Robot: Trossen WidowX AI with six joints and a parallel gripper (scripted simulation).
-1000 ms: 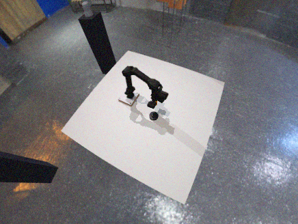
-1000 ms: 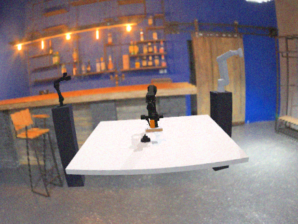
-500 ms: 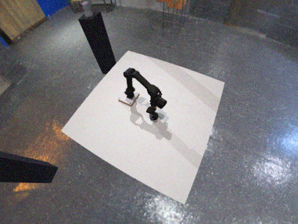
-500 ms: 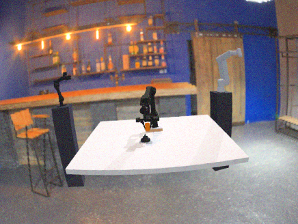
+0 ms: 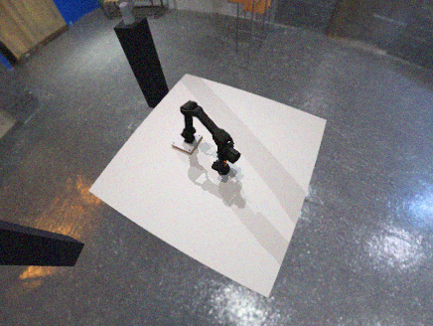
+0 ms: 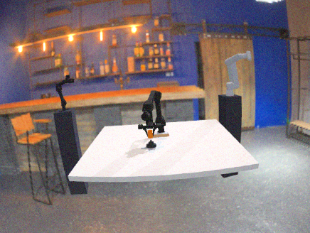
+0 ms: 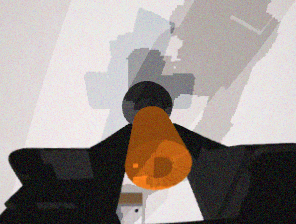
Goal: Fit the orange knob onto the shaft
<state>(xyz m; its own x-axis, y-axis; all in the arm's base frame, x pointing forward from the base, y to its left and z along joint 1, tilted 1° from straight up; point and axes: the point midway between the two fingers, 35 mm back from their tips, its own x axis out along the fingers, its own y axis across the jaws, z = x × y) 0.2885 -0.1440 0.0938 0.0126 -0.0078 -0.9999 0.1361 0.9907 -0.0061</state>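
My gripper tip is now 6 cm above the round pedestal. Also, from my gripper tip: orange knob 2 cm above.
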